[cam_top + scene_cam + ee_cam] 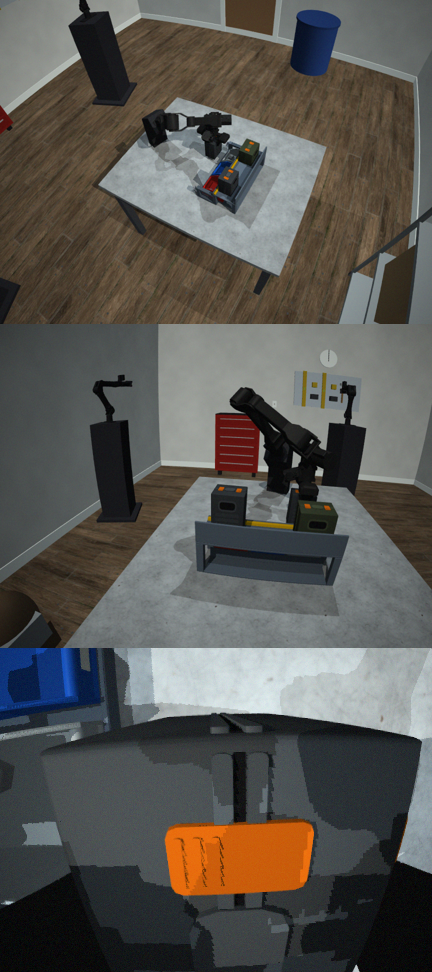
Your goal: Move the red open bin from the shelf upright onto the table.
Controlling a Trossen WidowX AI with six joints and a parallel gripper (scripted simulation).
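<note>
Right now the blue bin is 150 mm to the right of my hand, 100 mm below it and 100 mm ahead of it. Also, from my hand: yellow rail: 170 mm to the right, 130 mm ahead, 30 mm below; red open bin: 260 mm to the right, 100 mm below, 60 mm ahead; grey bin: 140 mm ahead, 100 mm below, 50 mm to the right.
</note>
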